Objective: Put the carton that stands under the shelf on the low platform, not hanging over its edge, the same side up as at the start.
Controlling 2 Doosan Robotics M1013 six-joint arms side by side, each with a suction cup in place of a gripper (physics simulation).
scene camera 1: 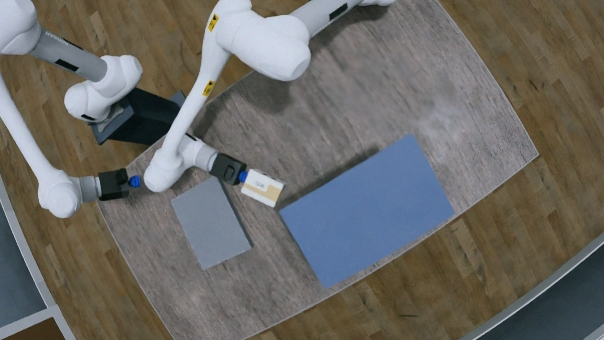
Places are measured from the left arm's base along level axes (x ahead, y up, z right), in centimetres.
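Where they show: left hand, its tool point: [251,180]; right hand, its tool point: [138,181]; right arm's base, origin of its link: [106,108].
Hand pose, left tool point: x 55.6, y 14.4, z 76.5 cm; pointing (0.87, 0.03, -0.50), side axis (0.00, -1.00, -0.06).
After its pixels a point has its place.
The carton [262,188] @(z 74.4, x 60.4, y 16.1 cm), white with a tan band and a small label on its upper face, is between the grey platform and the blue shelf. My left gripper [243,176] is shut on the carton: its blue suction cup is against the carton's upper left side. The carton's height above the table cannot be told from this view. The low platform [211,225] @(z 103.2, x 59.0, y 4.8 cm) is a grey slab to the lower left of the carton. The shelf [367,210] @(z 48.7, x 85.6, y 34.3 cm) is the large blue board to the right. My right gripper [134,181] is at the far left, its blue cup free and touching nothing.
The left arm [190,115] @(z 76.4, x 30.1, y 35.9 cm) reaches down from the top, its wrist just above the platform's upper edge. The right arm [60,192] @(z 112.1, x 34.0, y 68.4 cm) is at the left. A dark pedestal [145,117] @(z 112.8, x -8.1, y -16.8 cm) stands behind the table [350,95] @(z 28.9, x 49.3, y 0.0 cm) at the upper left.
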